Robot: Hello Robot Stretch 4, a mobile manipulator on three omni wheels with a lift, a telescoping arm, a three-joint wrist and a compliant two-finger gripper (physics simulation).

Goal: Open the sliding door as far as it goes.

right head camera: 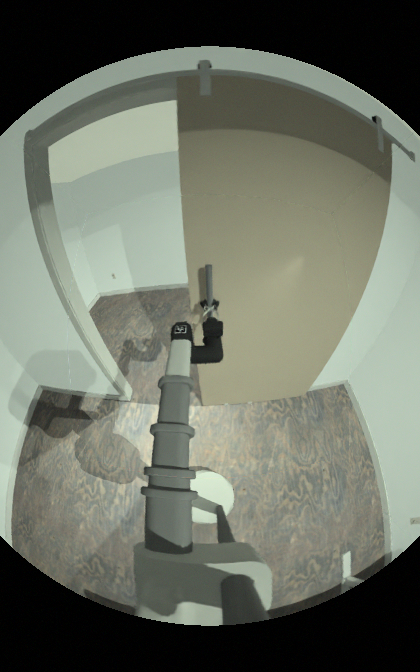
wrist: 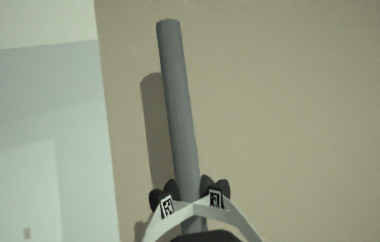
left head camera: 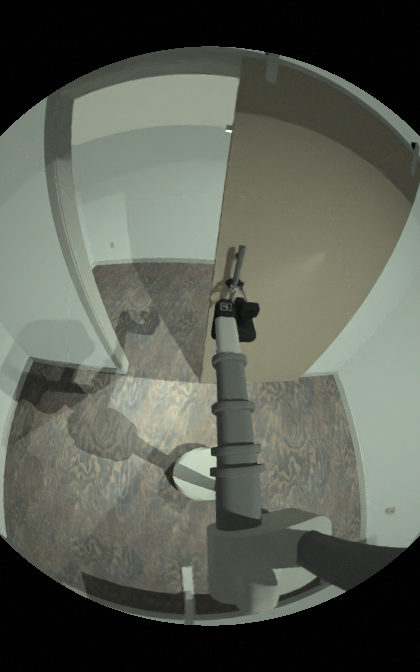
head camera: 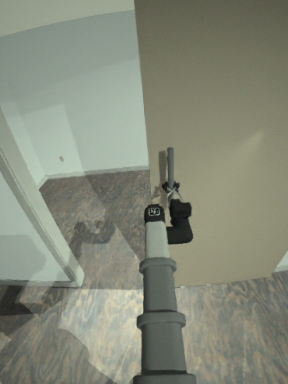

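Seen in the pictures: robot's base, origin of its link: point(right head camera: 204, 495) point(left head camera: 201, 472).
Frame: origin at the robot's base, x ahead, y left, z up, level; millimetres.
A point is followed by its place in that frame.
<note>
The tan sliding door point(head camera: 220, 100) @[x 818, y -288, z 1433 mm] point(left head camera: 300, 210) @[x 818, y -303, z 1462 mm] point(right head camera: 280, 200) @[x 819, y -364, z 1536 mm] point(wrist: 290, 125) @[x 818, y -220, z 1151 mm] stands on the right of the doorway, with a wide opening between its left edge and the left door jamb. Its upright grey bar handle point(head camera: 170, 162) @[x 747, y -79, z 1216 mm] point(left head camera: 240, 262) @[x 747, y -85, z 1203 mm] point(right head camera: 208, 280) @[x 746, y -80, z 1210 mm] point(wrist: 177, 100) @[x 746, y -81, z 1190 mm] stands out from the panel near that left edge. My gripper point(head camera: 171, 186) @[x 781, y -80, z 1095 mm] point(left head camera: 235, 285) @[x 781, y -80, z 1095 mm] point(right head camera: 209, 305) @[x 781, y -80, z 1095 mm] point(wrist: 189, 190) @[x 781, y -80, z 1095 mm] is shut on the lower part of the handle, one dark fingertip pad on each side of it. The handle's lower end is hidden behind the gripper in the wrist view.
The left door jamb point(head camera: 45, 225) @[x 882, y 742, z 771 mm] point(left head camera: 75, 240) @[x 915, y 743, z 1260 mm] point(right head camera: 60, 270) @[x 893, y 742, z 1314 mm] borders the opening, and a room with a pale back wall point(head camera: 95, 110) @[x 3105, y 850, z 1149 mm] shows through it. Above the door runs a rail point(right head camera: 300, 86) with hangers point(right head camera: 205, 80). A white round object point(left head camera: 195, 475) @[x -9, y 47, z 187 mm] point(right head camera: 215, 495) @[x 12, y -80, z 187 mm] is on the floor beside my arm.
</note>
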